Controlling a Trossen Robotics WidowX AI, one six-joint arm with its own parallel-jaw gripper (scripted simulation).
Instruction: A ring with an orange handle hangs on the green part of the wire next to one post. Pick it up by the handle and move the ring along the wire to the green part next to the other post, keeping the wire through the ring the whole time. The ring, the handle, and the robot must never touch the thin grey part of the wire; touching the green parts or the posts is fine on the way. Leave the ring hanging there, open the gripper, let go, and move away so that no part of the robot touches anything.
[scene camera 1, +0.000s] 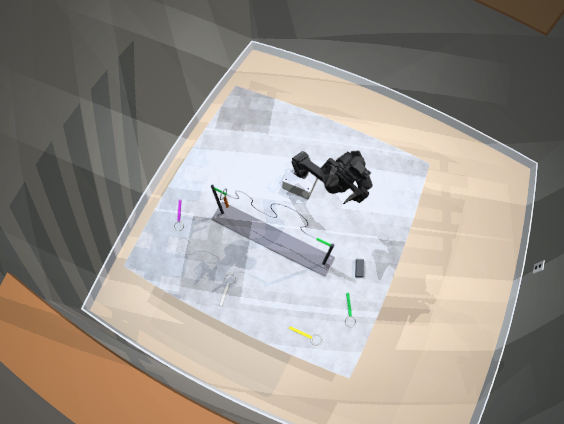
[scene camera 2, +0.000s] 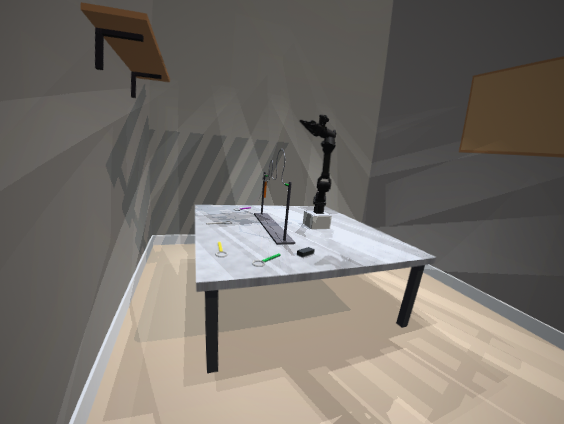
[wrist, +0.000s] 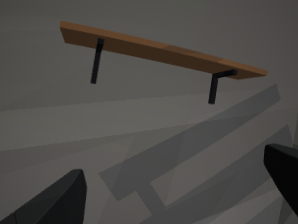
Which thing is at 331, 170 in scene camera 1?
My gripper.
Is my gripper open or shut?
Open.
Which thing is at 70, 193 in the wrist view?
My gripper.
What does my gripper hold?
Nothing.
